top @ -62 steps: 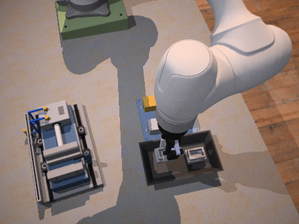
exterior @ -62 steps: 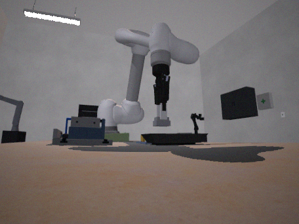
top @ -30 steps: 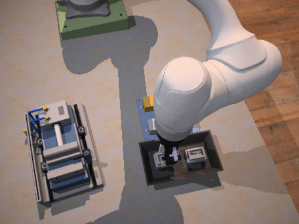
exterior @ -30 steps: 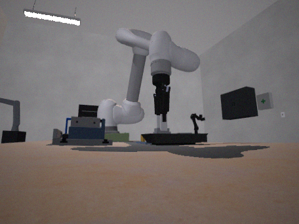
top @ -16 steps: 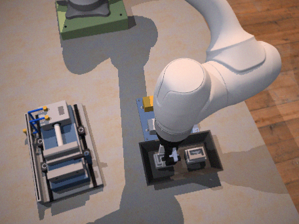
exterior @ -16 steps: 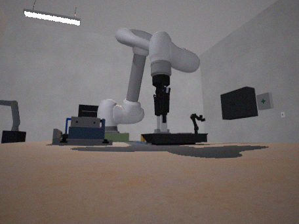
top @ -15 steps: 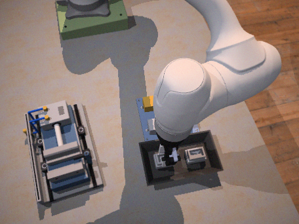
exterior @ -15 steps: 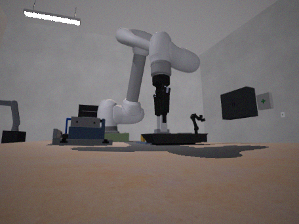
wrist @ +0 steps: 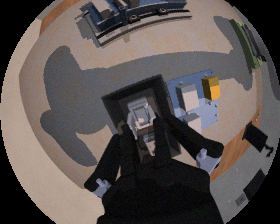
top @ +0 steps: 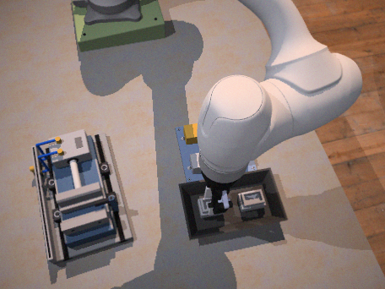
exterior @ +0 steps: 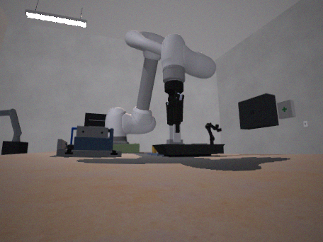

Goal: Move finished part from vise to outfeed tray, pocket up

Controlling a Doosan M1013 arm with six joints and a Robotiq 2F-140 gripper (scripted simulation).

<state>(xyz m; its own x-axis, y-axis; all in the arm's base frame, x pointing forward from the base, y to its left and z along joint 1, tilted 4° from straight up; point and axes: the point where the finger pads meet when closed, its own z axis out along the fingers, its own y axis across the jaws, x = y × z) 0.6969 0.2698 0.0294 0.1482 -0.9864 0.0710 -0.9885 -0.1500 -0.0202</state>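
My hand is 12 cm past the grey block, 6 cm above it and 1 cm to the left of it. Round my hand: orange block (21 cm behind, 6 cm below, 3 cm to the right); then vise (32 cm to the right, 6 cm behind, 4 cm below); then blue fixture plate (17 cm behind, 8 cm below, 3 cm to the left).
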